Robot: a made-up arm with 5 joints.
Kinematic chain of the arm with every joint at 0, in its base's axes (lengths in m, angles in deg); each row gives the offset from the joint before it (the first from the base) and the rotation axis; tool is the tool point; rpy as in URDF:
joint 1: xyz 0 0 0.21 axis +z
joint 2: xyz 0 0 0 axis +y
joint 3: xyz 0.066 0 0.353 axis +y
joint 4: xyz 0.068 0 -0.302 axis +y
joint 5: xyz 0.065 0 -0.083 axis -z
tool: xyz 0 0 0 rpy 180 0 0
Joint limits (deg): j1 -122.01..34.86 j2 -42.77..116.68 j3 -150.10..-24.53 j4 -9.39..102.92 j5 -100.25..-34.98
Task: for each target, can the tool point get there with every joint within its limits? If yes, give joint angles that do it. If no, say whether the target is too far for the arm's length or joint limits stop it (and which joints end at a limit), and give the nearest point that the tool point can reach.
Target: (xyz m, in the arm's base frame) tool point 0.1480 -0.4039 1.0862
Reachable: no: too far | nearest point 0.1172 -0.3199 0.9039 | short by 0.203 m
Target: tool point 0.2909 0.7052 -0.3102
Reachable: no: too far | nearest point 0.4927 0.3432 -0.2767 | short by 0.416 m
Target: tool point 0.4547 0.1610 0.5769
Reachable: yes | joints 19.50 8.07 -104.42 89.21 -56.09
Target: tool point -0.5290 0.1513 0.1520
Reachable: no: joint limits stop it (at a limit: joint 2, joint 3) | nearest point -0.1117 0.0320 -0.0244 | short by 0.468 m
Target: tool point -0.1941 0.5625 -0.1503
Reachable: no: joint limits stop it (at a limit: joint 2, joint 3) | nearest point -0.0401 0.1161 -0.0797 | short by 0.477 m
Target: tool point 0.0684 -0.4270 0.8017
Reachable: yes | joints -80.90 5.46 -117.67 19.05 -81.06
